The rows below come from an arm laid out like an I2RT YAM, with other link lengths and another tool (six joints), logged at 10 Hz.
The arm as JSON. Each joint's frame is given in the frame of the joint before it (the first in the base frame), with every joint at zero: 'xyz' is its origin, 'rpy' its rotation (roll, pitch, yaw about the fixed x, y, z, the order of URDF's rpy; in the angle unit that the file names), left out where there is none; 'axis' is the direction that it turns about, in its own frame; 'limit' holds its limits. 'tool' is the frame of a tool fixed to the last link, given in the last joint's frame.
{
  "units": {
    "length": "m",
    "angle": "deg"
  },
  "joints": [
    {
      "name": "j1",
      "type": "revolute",
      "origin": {
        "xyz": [
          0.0,
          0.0,
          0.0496
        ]
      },
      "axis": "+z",
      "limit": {
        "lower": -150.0,
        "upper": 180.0
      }
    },
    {
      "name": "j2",
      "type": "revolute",
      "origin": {
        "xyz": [
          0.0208,
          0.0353,
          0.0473
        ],
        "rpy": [
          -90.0,
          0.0,
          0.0
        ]
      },
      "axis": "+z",
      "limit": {
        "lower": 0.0,
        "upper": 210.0
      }
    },
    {
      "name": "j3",
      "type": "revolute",
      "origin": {
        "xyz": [
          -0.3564,
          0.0,
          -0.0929
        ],
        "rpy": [
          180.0,
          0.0,
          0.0
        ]
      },
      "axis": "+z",
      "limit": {
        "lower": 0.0,
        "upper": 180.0
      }
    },
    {
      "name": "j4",
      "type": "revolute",
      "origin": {
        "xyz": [
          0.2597,
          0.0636,
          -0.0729
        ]
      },
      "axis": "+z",
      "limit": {
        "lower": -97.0,
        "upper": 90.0
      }
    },
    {
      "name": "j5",
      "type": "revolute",
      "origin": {
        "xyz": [
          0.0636,
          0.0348,
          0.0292
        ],
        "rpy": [
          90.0,
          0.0,
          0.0
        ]
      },
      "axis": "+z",
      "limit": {
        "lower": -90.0,
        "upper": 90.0
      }
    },
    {
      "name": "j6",
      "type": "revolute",
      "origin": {
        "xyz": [
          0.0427,
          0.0,
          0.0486
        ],
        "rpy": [
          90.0,
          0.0,
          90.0
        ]
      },
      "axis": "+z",
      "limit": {
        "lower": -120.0,
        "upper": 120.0
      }
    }
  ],
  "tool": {
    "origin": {
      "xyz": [
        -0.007,
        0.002,
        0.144
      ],
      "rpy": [
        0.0,
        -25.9,
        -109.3
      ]
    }
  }
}
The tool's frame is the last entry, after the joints.
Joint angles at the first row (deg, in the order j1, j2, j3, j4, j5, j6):
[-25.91, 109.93, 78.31, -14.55, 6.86, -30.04]
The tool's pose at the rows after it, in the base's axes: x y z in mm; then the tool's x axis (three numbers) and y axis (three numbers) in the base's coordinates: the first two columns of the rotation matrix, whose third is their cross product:
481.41 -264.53 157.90 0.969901 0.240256 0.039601 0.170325 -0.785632 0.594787
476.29 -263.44 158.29 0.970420 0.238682 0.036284 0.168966 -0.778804 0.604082
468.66 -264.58 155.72 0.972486 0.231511 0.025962 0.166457 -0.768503 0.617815
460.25 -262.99 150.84 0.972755 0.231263 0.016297 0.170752 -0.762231 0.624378
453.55 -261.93 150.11 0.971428 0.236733 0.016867 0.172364 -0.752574 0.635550
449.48 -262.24 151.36 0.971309 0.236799 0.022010 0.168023 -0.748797 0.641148
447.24 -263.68 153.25 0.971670 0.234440 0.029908 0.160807 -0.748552 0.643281
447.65 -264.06 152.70 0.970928 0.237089 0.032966 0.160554 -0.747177 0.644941
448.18 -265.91 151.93 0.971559 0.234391 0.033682 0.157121 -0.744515 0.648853
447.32 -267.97 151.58 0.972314 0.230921 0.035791 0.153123 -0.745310 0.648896
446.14 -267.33 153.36 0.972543 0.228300 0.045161 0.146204 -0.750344 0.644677
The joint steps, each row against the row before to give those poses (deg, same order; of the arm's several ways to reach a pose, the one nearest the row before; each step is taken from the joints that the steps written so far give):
[0.35, -1.54, -2.57, 1.97, -0.10, -0.89]
[0.07, -0.88, -1.40, 0.83, 0.58, -0.31]
[-0.09, -0.84, -1.98, 1.38, 1.06, -0.55]
[-0.06, -0.90, -2.38, 1.42, 0.48, -0.54]
[-0.18, -1.11, -2.14, 1.70, 0.08, -0.79]
[-0.25, -0.75, -1.07, 0.87, -0.08, -0.28]
[-0.34, -0.44, -0.46, 0.47, -0.26, -0.02]
[-0.09, 0.04, -0.22, 0.50, -0.18, -0.15]
[-0.08, 0.20, -0.08, 0.53, 0.19, -0.09]
[-0.28, 0.04, -0.09, 0.22, -0.10, 0.00]
[-0.14, -0.37, -0.18, -0.04, -0.39, 0.42]

